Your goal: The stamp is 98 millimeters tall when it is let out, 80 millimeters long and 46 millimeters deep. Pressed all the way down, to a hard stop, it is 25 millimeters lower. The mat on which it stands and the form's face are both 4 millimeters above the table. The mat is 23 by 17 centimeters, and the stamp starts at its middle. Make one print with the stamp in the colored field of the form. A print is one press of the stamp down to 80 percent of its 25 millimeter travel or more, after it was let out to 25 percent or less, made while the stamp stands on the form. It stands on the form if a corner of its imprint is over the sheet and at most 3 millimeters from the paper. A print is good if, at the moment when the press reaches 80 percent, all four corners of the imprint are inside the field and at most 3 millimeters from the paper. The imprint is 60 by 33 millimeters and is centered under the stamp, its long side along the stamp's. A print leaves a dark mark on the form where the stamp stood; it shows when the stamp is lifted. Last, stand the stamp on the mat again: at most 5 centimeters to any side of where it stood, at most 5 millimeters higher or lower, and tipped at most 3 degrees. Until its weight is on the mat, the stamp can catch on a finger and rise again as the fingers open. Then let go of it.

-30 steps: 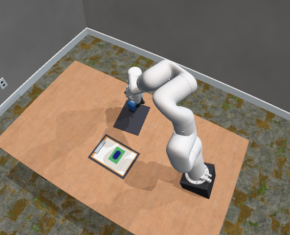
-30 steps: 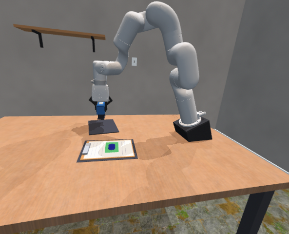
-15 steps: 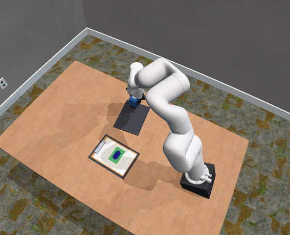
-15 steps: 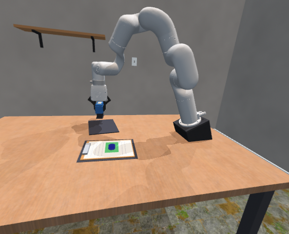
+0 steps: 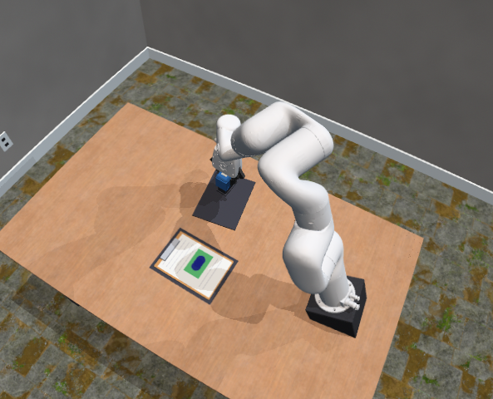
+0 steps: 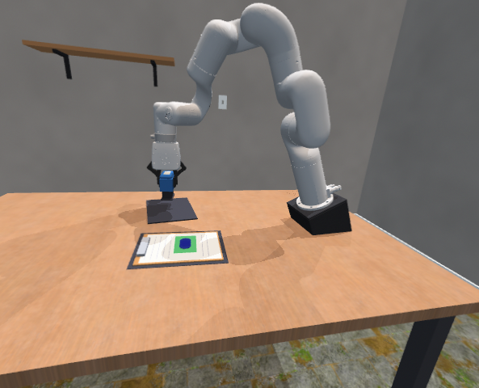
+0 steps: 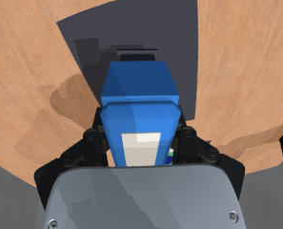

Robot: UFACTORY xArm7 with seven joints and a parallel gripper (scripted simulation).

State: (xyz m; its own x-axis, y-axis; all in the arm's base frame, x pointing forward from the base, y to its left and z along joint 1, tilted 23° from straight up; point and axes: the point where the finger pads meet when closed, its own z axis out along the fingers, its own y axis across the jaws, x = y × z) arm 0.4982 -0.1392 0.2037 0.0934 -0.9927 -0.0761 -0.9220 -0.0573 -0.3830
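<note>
Now: hand 10 cm above the dark mat, 3 cm to the right of it and 1 cm past it. The rest, counted from my hand: blue stamp: 2 cm below; form: 30 cm to the left, 10 cm below, 9 cm behind; black stamp base: 5 cm below.
</note>
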